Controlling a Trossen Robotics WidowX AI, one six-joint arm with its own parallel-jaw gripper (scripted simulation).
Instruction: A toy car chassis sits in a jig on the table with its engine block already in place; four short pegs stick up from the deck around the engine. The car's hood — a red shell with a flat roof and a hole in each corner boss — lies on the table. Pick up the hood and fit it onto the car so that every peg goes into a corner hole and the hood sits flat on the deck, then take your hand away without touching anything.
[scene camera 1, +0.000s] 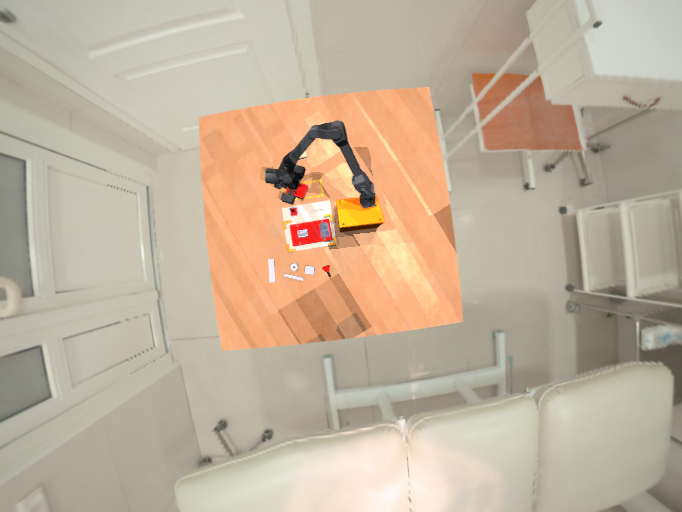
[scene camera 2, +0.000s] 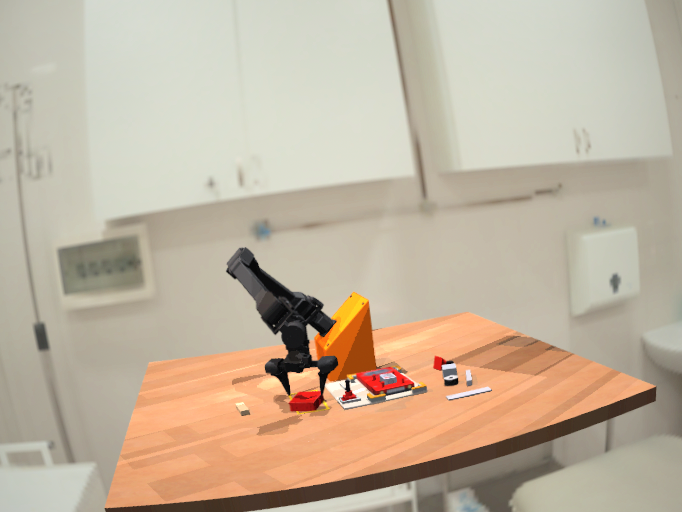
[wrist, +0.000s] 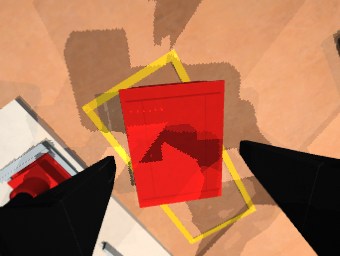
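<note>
Wrist view: my gripper visible. Gripper open, holding nothing. Also in the scene: red hood.
</note>
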